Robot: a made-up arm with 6 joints.
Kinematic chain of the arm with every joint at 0, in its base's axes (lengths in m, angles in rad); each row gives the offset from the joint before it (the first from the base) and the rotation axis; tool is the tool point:
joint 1: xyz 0 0 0.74 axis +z
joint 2: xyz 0.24 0 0 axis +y
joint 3: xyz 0 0 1.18 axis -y
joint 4: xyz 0 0 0.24 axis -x
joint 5: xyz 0.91 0 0 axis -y
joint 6: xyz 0.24 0 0 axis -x
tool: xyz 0 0 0
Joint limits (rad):
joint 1: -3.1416..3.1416
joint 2: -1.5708..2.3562
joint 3: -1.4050..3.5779
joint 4: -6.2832..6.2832
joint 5: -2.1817..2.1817
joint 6: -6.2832..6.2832
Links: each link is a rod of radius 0.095 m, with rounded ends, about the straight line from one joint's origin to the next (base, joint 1, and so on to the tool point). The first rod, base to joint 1, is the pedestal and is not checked.
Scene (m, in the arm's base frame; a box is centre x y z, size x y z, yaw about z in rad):
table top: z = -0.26
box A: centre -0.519 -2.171 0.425 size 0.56 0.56 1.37 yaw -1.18
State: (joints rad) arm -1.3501 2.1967 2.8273 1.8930 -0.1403 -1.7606
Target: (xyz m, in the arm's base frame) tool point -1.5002 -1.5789 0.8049
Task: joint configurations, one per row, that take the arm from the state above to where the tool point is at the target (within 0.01 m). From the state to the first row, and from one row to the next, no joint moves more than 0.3 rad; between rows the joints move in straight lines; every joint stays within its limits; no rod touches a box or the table.
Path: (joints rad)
1: -1.5178 1.9339 2.5872 1.8731 -0.1457 -1.7599
2: -1.6855 1.6711 2.3470 1.8531 -0.1512 -1.7593
3: -1.8532 1.4084 2.1069 1.8332 -0.1566 -1.7586
4: -2.0209 1.1456 1.8668 1.8133 -0.1620 -1.7579
5: -2.1887 0.8828 1.6267 1.7934 -0.1675 -1.7572
6: -2.3564 0.6200 1.3865 1.7734 -0.1729 -1.7566
7: -2.3484 0.8730 1.5815 1.7911 -0.1790 -1.7572
8: -2.3405 1.1259 1.7765 1.8088 -0.1851 -1.7579
9: -2.3326 1.3789 1.9715 1.8264 -0.1912 -1.7586
10: -2.3247 1.6318 2.1665 1.8441 -0.1973 -1.7593
11: -2.3167 1.8848 2.3615 1.8618 -0.2034 -1.7599
12: -2.3088 2.1377 2.5565 1.8795 -0.2095 -1.7606

